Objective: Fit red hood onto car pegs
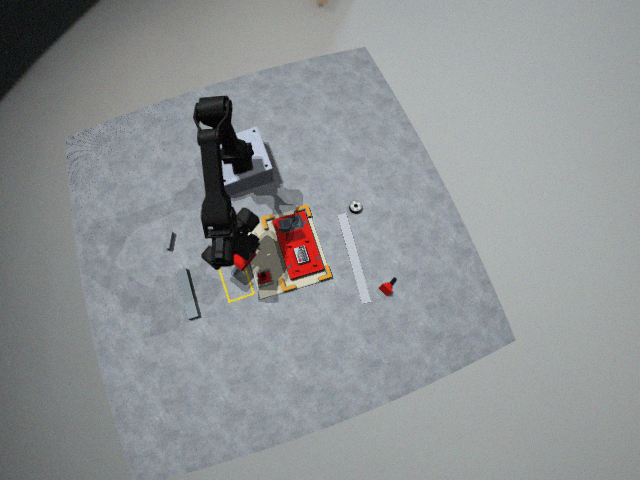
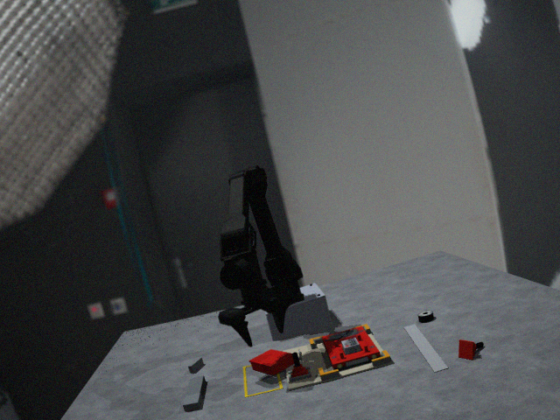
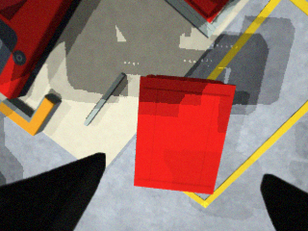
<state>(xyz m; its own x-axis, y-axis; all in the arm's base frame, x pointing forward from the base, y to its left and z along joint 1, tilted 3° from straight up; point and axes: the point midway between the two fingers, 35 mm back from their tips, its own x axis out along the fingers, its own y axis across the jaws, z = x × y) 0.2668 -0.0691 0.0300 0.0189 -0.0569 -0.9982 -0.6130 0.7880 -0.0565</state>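
Right now my gripper tip is 6 cm above the red hood. The rest, counted from my gripper tip: white strip: 35 cm to the left, 9 cm ahead, 8 cm below; grey engine block: 19 cm to the left, 6 cm ahead, 5 cm below; long grey block: 18 cm to the right, 9 cm ahead, 7 cm below.
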